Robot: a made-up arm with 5 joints.
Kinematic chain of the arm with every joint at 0, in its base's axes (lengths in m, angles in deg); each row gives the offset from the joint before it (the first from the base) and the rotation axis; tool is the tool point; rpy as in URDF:
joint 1: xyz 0 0 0.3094 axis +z
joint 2: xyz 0 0 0 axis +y
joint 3: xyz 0.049 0 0.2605 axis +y
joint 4: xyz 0.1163 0 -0.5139 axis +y
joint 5: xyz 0.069 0 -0.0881 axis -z
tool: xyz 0 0 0 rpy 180 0 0
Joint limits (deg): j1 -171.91..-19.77 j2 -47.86..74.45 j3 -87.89..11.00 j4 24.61..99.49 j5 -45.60..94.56
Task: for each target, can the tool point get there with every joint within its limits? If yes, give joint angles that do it. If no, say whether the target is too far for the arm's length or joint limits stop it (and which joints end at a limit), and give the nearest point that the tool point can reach.
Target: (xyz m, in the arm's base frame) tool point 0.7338 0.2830 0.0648
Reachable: no: joint limits stop it (at a limit: joint 2, joint 3) | nearest point 0.3253 0.1255 0.1532 | short by 0.447 m
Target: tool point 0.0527 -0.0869 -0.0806
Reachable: yes | joints -58.77 23.51 -13.76 70.30 29.14
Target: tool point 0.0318 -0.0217 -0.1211
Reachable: yes | joints -34.34 48.71 -26.39 81.46 -17.36
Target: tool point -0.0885 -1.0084 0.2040
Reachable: no: too far | nearest point -0.0675 -0.7687 0.2290 | short by 0.242 m
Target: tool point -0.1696 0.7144 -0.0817
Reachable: no: joint limits stop it (at a limit: joint 2) | nearest point -0.0753 0.3172 0.0875 | short by 0.442 m
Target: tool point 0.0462 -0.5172 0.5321
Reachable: yes | joints -84.89 -25.31 -58.36 87.65 83.05
